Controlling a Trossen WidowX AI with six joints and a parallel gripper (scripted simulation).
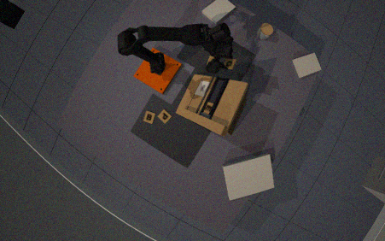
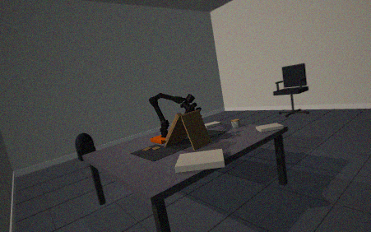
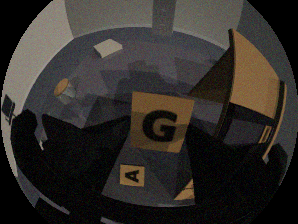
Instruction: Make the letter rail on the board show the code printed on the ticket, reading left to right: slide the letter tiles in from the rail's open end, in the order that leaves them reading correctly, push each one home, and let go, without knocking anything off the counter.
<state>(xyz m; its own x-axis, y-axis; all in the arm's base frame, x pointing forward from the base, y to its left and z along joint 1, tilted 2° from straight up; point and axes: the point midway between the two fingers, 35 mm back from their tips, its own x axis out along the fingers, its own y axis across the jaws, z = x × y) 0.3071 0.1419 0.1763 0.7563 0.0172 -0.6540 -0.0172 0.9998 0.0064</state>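
My gripper tip is 60 mm past the white ticket, 150 mm to the left of it and 80 mm above it. Round my gripper tip: small cup: 110 mm ahead, 360 mm to the left, 140 mm below; white slab: 400 mm ahead, 450 mm to the right, 150 mm below; dark mat: 140 mm behind, 170 mm to the right, 170 mm below.
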